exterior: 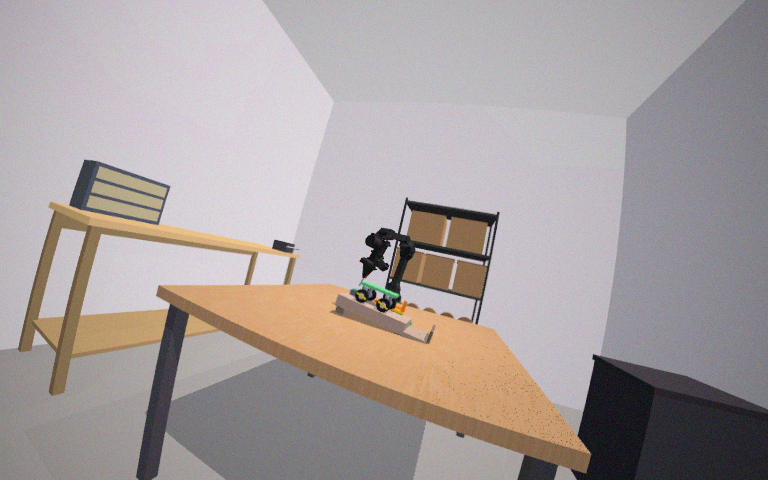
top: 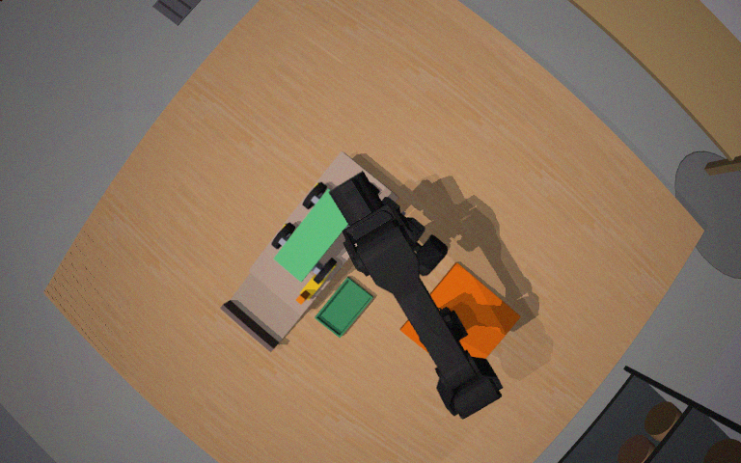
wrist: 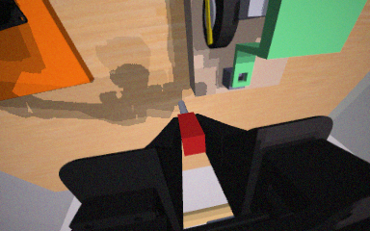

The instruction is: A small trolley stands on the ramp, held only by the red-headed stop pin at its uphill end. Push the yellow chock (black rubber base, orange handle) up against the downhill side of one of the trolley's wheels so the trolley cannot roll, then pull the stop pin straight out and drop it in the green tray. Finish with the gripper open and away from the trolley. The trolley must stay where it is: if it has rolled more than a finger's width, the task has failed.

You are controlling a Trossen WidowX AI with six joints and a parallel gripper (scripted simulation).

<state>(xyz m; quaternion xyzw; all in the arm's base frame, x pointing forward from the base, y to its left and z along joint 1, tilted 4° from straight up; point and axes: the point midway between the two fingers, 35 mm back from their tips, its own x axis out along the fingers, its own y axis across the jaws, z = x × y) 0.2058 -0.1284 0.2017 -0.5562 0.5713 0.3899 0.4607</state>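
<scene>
Now: the green tray 20 mm behind my gripper tip, 220 mm to the left of it and 180 mm below it. The rest, counted from my gripper tip: beige ramp: 110 mm ahead, 120 mm to the left, 130 mm below; then red-headed stop pin: right at my gripper tip; then green-topped trolley: 110 mm ahead, 110 mm to the left, 60 mm below.
</scene>
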